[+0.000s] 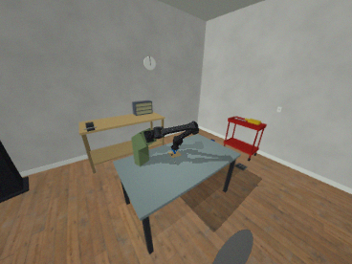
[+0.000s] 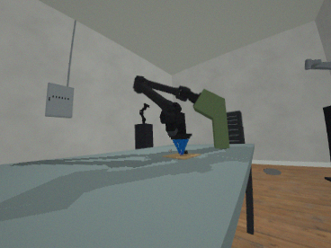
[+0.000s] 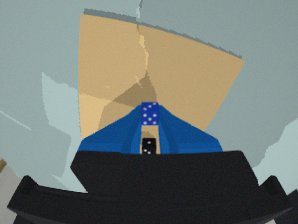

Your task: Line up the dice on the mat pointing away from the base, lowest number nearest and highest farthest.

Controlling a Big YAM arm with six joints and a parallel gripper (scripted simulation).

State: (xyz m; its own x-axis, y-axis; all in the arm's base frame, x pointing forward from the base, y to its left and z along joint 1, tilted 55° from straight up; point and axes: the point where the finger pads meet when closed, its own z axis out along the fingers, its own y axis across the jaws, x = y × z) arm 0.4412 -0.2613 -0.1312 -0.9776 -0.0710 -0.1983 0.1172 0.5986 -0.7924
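My hand is right at the blue die. Also, from my hand: black die 5 cm behind, 1 cm to the left, 1 cm below; white die 14 cm behind, 12 cm to the right, 1 cm below; tan mat 2 cm below.
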